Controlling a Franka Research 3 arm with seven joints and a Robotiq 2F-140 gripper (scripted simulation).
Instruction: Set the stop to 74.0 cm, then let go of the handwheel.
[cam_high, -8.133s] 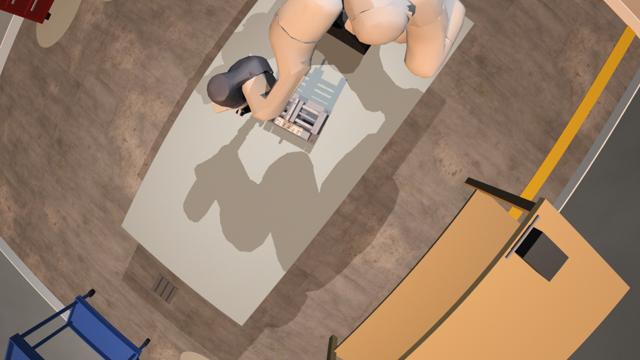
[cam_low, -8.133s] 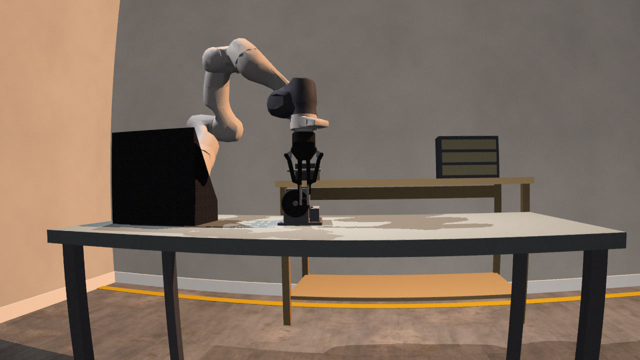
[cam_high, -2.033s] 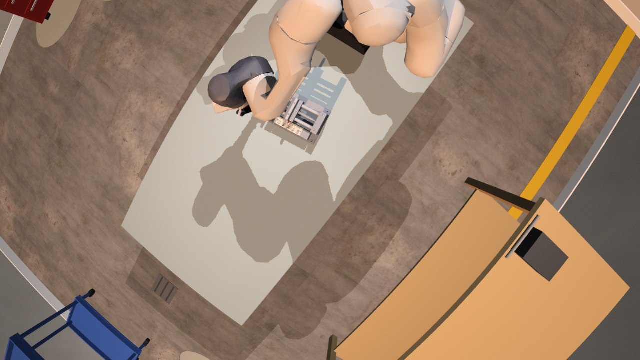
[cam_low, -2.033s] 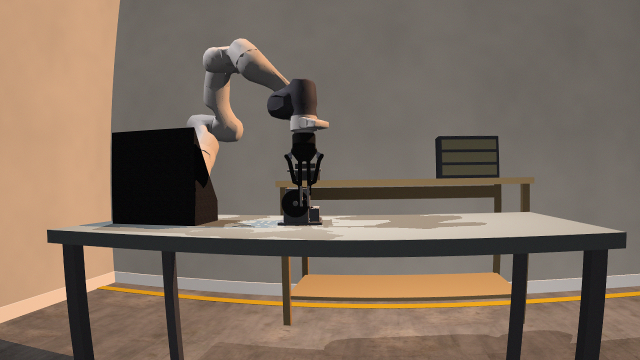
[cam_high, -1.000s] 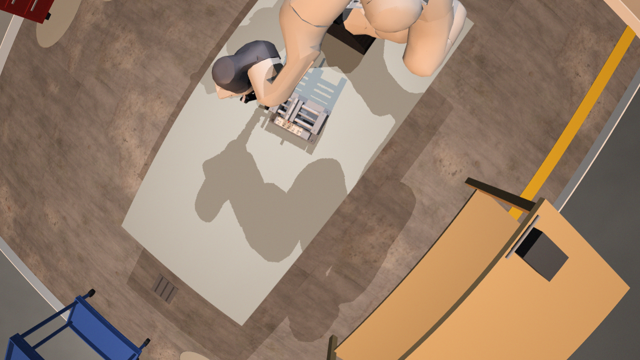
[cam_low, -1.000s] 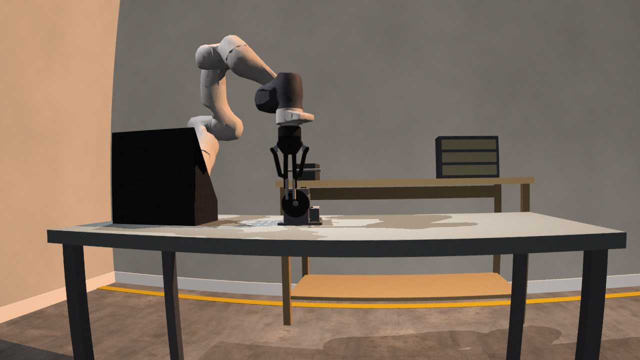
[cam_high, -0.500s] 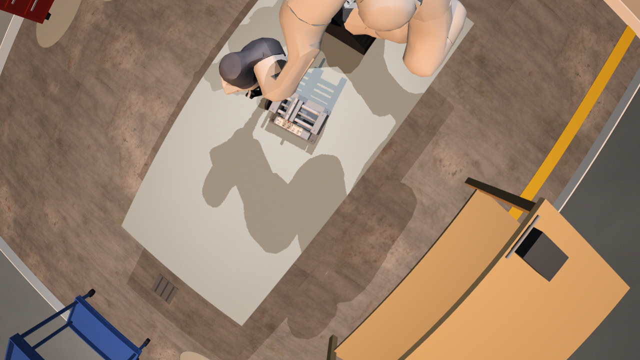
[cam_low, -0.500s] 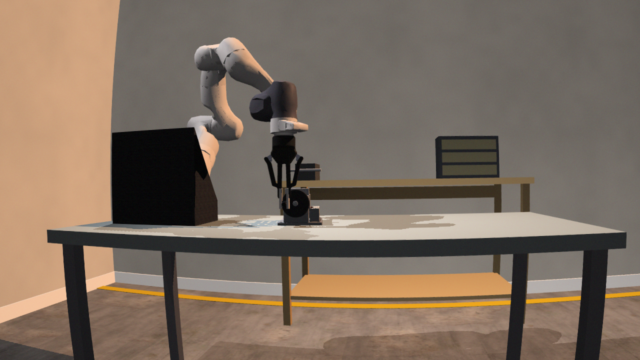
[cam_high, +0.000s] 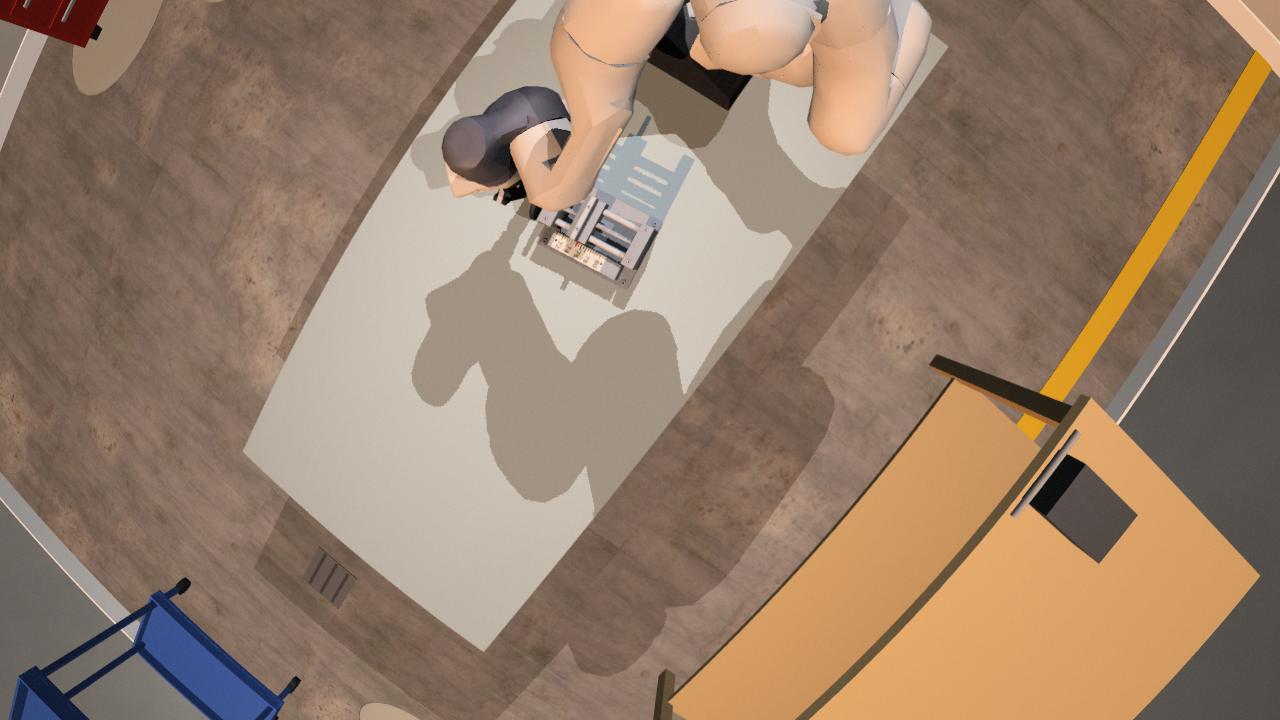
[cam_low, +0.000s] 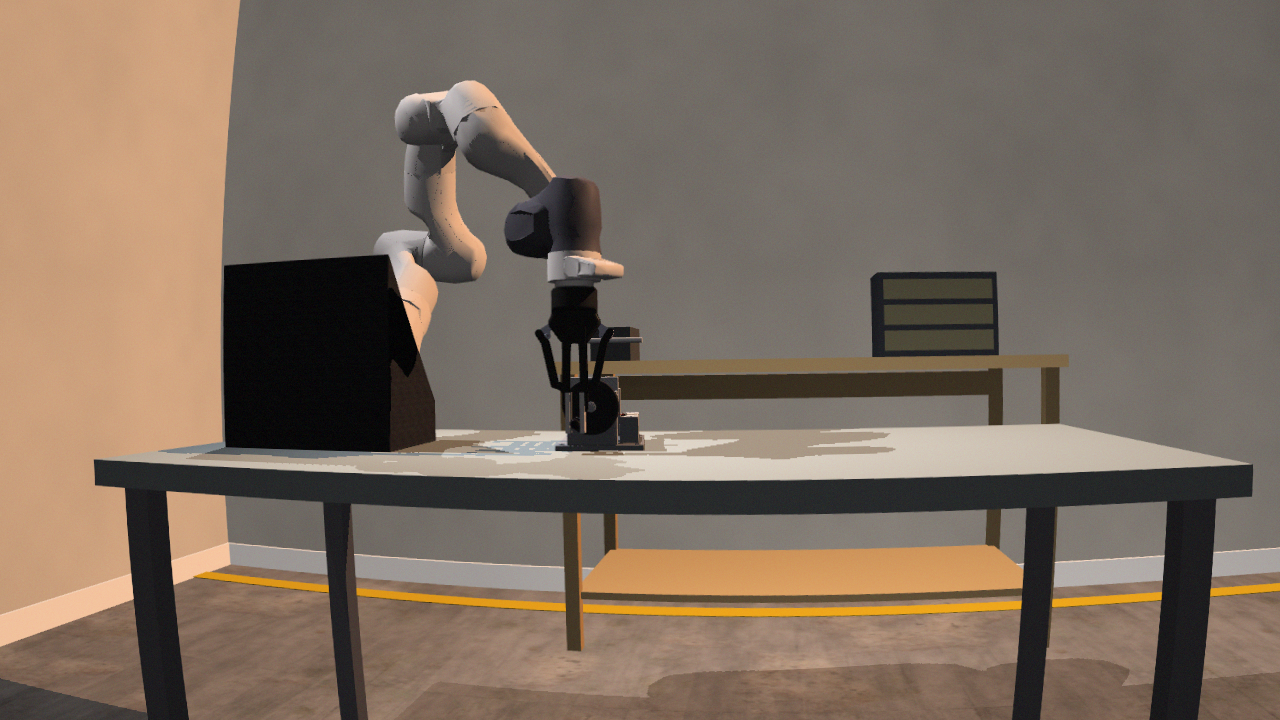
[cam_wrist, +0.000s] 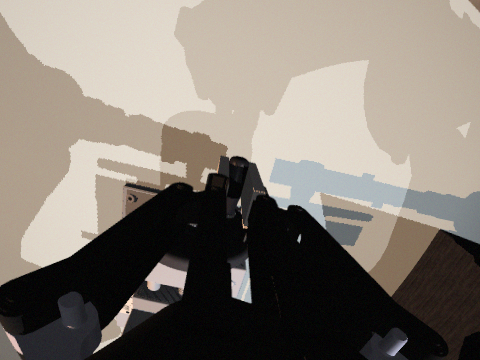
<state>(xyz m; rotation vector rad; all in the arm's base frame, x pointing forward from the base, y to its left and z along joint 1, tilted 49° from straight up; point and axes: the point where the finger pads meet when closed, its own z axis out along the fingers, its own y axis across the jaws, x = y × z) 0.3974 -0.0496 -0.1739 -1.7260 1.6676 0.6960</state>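
Now: the black handwheel 20 mm to the left of my hand and 10 mm below it.
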